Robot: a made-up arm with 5 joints.
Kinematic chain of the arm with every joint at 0, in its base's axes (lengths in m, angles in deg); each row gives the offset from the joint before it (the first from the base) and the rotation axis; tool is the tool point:
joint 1: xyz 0 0 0.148 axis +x
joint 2: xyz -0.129 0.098 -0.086 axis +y
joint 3: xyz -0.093 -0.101 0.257 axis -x
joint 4: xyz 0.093 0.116 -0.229 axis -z
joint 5: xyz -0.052 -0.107 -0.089 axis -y
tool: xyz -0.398 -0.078 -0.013
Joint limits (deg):
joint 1: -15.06..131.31
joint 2: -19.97..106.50
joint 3: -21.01..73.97
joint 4: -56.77..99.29
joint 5: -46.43..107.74
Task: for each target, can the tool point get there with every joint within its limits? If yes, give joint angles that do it. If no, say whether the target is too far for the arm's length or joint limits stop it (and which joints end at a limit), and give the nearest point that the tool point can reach.
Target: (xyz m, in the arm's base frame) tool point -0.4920 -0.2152 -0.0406
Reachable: yes | joints 61.64 35.39 19.21 -10.45 7.88
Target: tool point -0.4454 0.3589 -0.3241
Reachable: yes | joints 115.18 6.54 66.03 27.31 57.76
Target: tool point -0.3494 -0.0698 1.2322
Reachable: no: joint limits stop it (at a limit: joint 2, joint 3) | nearest point -0.2556 -0.0448 0.8433 | short by 0.401 m
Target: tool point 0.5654 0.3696 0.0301
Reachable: no: joint limits stop it (at a limit: joint 1, joint 2, joint 3, joint 4) | nearest point 0.4072 0.3267 0.0109 | short by 0.165 m
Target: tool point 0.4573 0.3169 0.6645
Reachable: no: joint limits stop it (at a limit: joint 2, joint 3, joint 4) | nearest point 0.2670 0.2577 0.5680 | short by 0.221 m
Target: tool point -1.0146 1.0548 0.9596
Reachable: no: too far | nearest point -0.4393 0.4813 0.5184 | short by 0.924 m
